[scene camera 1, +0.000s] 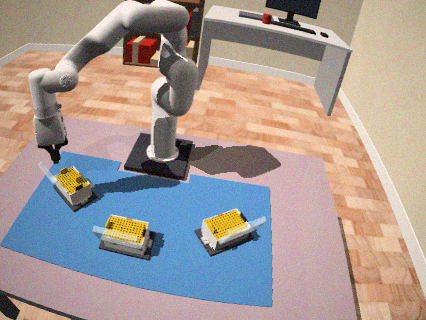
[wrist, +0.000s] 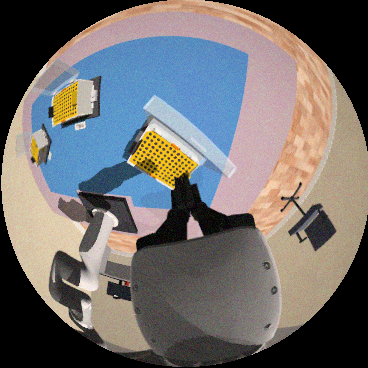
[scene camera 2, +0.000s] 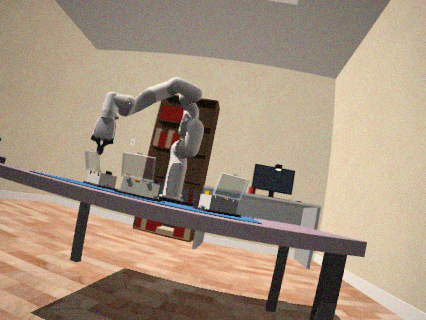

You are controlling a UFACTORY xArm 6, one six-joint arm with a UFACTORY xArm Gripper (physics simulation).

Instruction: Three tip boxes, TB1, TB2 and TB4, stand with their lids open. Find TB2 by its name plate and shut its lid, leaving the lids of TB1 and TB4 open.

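Places are measured from the arm's base along level axes (x right, y down, z ahead), in millimetres.
Pixels of known places: gripper, fingertip midpoint: (scene camera 1: 56, 161) (wrist: 183, 184) (scene camera 2: 99, 154); arm's base, link origin: (scene camera 1: 162, 152) (wrist: 105, 216) (scene camera 2: 170, 198).
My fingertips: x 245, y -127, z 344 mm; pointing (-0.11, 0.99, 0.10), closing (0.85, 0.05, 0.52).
Note:
For each thing: its middle in the pictures, then the offset to it from my fingertips. Level surfaces: height alone.
- left box, body centre: (wrist: 161, 163) (scene camera 1: 71, 179) dx -34, dy +77, dz -18 mm
- right box, body centre: (scene camera 1: 223, 226) (scene camera 2: 216, 204) (wrist: 39, 149) dx -562, dy +109, dz -66 mm
- blue mat, surface height: dy +142 mm
- pinkish table, surface height: dy +145 mm
The left box (scene camera 1: 73, 186) (scene camera 2: 93, 176) (wrist: 162, 159) holds a yellow tip rack; its clear lid (scene camera 1: 46, 171) (scene camera 2: 92, 160) (wrist: 192, 135) stands open. My gripper (scene camera 1: 56, 160) (scene camera 2: 100, 151) (wrist: 183, 184) is shut and empty, above this box's back end; in the wrist view the fingertips overlap the rack's edge, beside the lid. The middle box (scene camera 1: 125, 234) (scene camera 2: 140, 186) (wrist: 75, 102) has its lid (scene camera 1: 99, 230) (scene camera 2: 138, 166) (wrist: 57, 77) open. The right box (scene camera 1: 227, 230) (scene camera 2: 224, 205) (wrist: 40, 146) has its lid (scene camera 1: 257, 223) (scene camera 2: 231, 185) open too. I cannot read the name plates.
The boxes stand on a blue mat (scene camera 1: 185, 270) (wrist: 200, 65) on the pinkish table (scene camera 1: 310, 250) (scene camera 2: 320, 234). The arm's black base plate (scene camera 1: 136, 159) (wrist: 126, 215) is behind the mat. A white desk (scene camera 1: 337, 60) and a bookshelf (scene camera 2: 212, 120) stand beyond the table.

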